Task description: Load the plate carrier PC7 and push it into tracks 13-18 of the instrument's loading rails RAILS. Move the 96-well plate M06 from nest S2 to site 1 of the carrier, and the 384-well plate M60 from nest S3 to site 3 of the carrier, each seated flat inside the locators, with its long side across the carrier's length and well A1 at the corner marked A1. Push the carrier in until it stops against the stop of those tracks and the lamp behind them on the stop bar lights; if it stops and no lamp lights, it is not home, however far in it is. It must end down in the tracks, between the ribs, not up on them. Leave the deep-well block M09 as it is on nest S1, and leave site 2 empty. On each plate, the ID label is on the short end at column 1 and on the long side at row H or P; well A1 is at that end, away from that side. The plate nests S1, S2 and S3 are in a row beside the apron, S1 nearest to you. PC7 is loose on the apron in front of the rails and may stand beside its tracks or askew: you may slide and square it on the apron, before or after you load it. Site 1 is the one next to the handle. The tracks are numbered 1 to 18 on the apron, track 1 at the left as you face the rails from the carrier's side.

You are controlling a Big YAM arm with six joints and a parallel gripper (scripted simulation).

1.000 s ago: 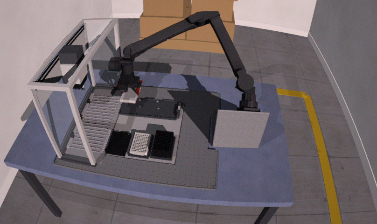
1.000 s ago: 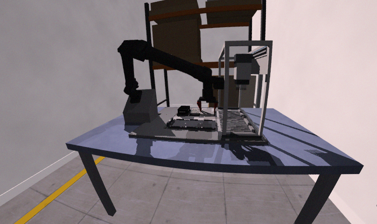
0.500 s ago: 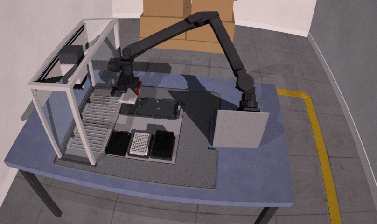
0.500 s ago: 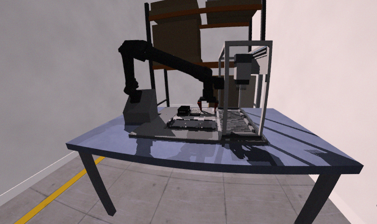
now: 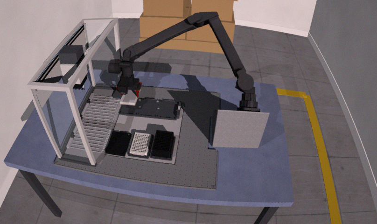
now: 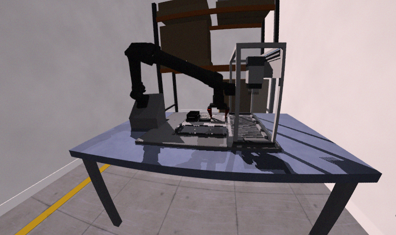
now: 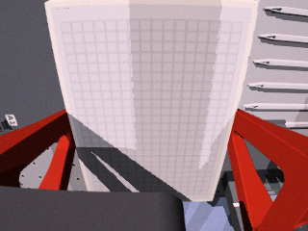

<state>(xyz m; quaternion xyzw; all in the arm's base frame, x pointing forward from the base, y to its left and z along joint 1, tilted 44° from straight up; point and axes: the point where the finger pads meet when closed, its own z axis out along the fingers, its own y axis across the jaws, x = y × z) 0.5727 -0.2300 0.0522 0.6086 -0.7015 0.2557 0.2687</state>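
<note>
Now: hand 80 mm past the white 96-well plate M06, 270 mm to the right of it and 70 mm above it. From my hand the other things lie so: dark plate carrier PC7: 100 mm behind, 10 mm to the left, 70 mm below; plate nest S2: 80 mm behind, 270 mm to the left, 80 mm below; black nest S3: 40 mm ahead, 270 mm to the left, 80 mm below.
</note>
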